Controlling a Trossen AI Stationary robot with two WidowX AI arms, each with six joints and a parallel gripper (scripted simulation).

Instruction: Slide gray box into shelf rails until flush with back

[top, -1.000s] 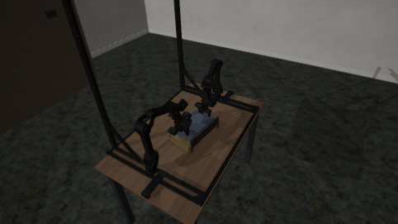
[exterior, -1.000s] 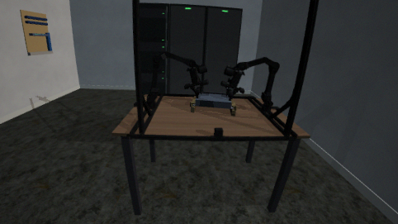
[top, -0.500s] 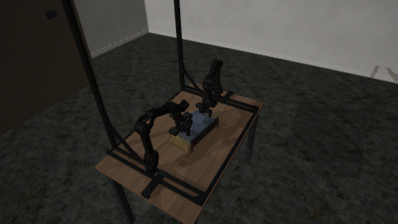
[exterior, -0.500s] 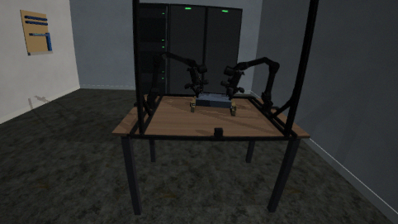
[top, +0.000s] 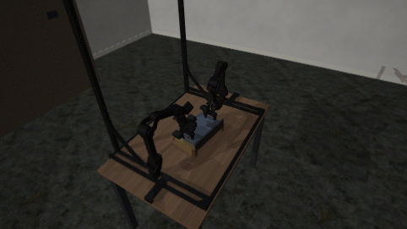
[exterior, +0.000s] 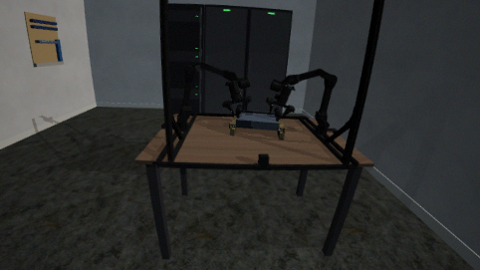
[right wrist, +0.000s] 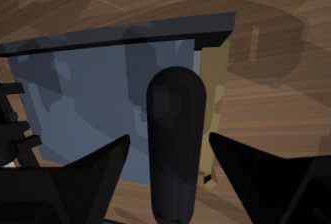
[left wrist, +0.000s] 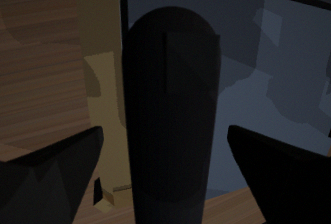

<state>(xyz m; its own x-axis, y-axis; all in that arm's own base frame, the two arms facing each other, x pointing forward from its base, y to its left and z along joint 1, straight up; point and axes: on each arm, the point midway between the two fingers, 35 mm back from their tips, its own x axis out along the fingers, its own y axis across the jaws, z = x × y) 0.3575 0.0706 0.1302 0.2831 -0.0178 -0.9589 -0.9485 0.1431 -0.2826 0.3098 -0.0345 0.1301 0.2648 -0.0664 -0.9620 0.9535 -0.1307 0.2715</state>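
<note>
Now: the gray box 2 cm behind my left hand, 12 cm to the right of it and 5 cm below it. Also, from my left hand: dark bar 8 cm ahead, 14 cm to the right, 7 cm below.
My right hand is 20 mm short of the gray box, 120 mm to the right of it and 50 mm above it. Also, from my right hand: dark bar 120 mm ahead, 110 mm to the left, 70 mm below.
</note>
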